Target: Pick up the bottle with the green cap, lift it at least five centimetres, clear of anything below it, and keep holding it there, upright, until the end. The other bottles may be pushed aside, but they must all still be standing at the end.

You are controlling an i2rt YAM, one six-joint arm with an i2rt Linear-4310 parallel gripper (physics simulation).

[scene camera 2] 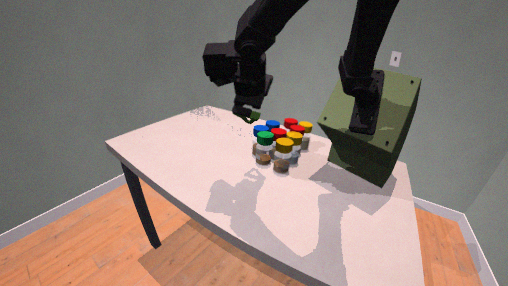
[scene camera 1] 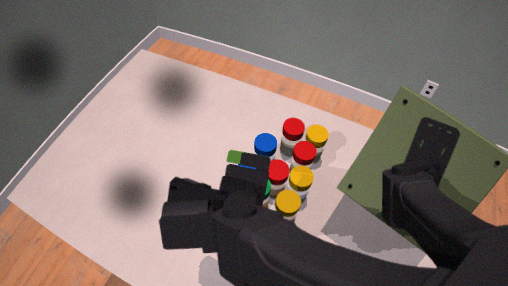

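Pixels of known places: gripper, fingertip midpoint: (scene camera 2: 254,109); arm's base at its link origin: (scene camera 2: 368,100) (scene camera 1: 420,175).
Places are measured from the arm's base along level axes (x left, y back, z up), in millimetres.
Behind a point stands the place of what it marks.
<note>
The green-capped bottle (scene camera 1: 268,188) @(x 92, y -249, z -169 mm) (scene camera 2: 265,139) @(x 119, y -254, z -174 mm) stands upright on the table at the near left of a tight group; the arm hides most of it in scene camera 1. Around it stand a yellow-capped bottle (scene camera 1: 288,202) @(x 97, y -196, z -169 mm) (scene camera 2: 284,145) @(x 116, y -184, z -170 mm), a red-capped bottle (scene camera 1: 278,171) @(x 44, y -253, z -169 mm) (scene camera 2: 278,134) @(x 62, y -244, z -171 mm) and a blue-capped bottle (scene camera 2: 261,130) @(x 81, y -302, z -170 mm), mostly hidden under the gripper in scene camera 1. Another blue-capped bottle (scene camera 1: 265,144) @(x -1, y -317, z -169 mm) (scene camera 2: 272,125) @(x 14, y -305, z -170 mm) and several red- and yellow-capped ones stand behind. My gripper (scene camera 1: 240,160) (scene camera 2: 249,118) is open and empty, above the table and higher than the caps, with green fingertips.
A large green box (scene camera 1: 372,145) @(x -11, y -101, z -4 mm) (scene camera 2: 400,112) @(x 15, y 94, z -3 mm) stands right of the bottles, with a second black arm part (scene camera 1: 432,145) @(x -28, y -10, z 52 mm) (scene camera 2: 366,107) @(x 32, y 5, z -13 mm) over it. The white table (scene camera 1: 100,125) @(x 161, y -798, z -273 mm) (scene camera 2: 165,145) @(x 298, y -613, z -274 mm) extends left. Dark blurred spots cover parts of scene camera 1.
</note>
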